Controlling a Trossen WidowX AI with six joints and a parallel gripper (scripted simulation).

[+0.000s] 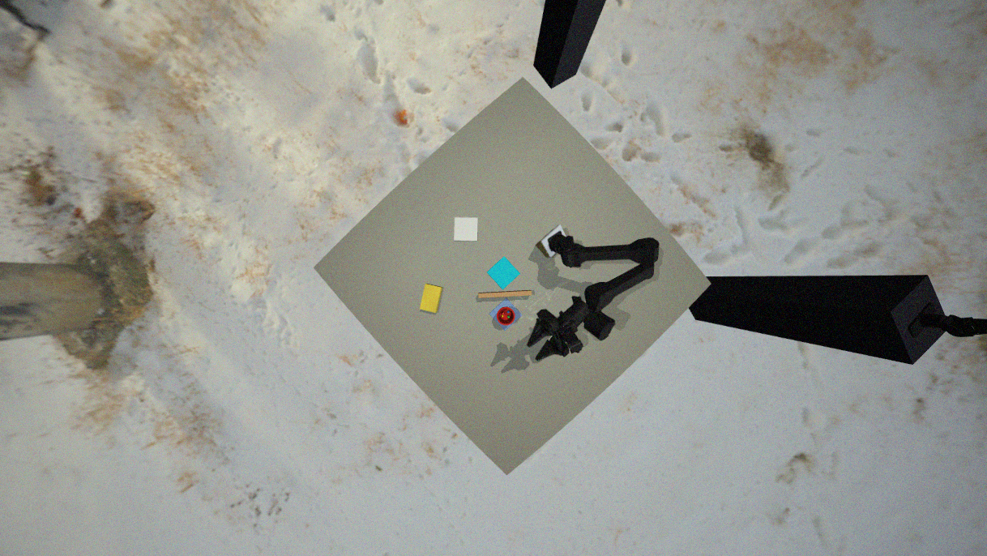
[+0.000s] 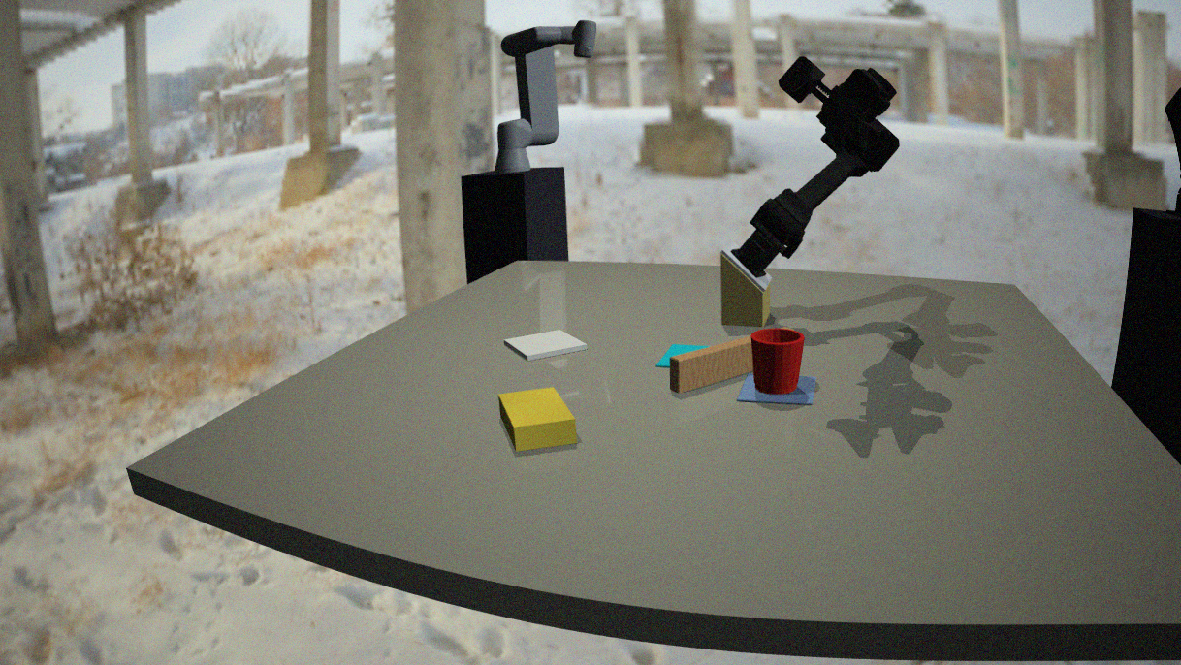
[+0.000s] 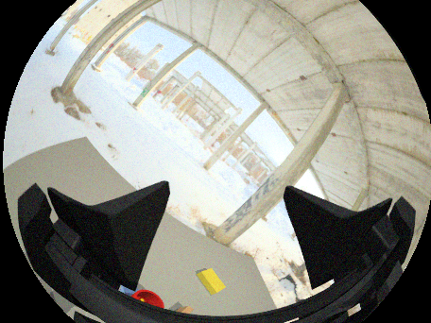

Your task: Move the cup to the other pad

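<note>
Right now the red cup is 35 cm below my gripper tip, 8 cm to the right of it and 2 cm ahead of it. The rest, counted from my gripper tip: cyan pad 40 cm below, 23 cm to the right, 7 cm behind; then wooden bar 38 cm below, 16 cm to the right, 3 cm behind; then flat white tile 48 cm to the right, 38 cm below, 4 cm behind.
</note>
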